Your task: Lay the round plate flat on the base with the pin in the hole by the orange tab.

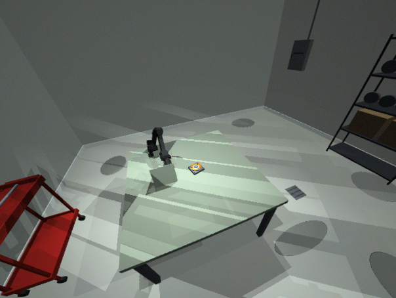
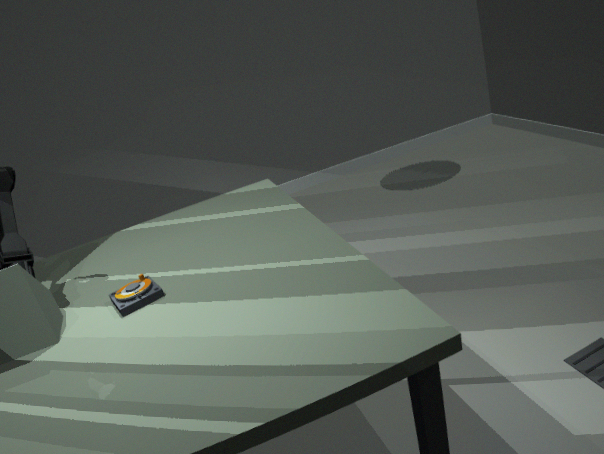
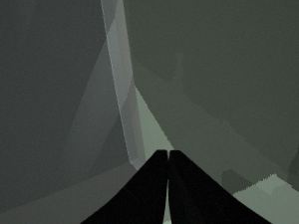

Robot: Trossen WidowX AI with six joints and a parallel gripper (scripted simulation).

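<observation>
My gripper tip is now 540 mm to the left of the round plate, 410 mm short of it and 20 mm above it. From my gripper tip the other things lie so: dark square base 560 mm to the right, 400 mm ahead, 30 mm below.
</observation>
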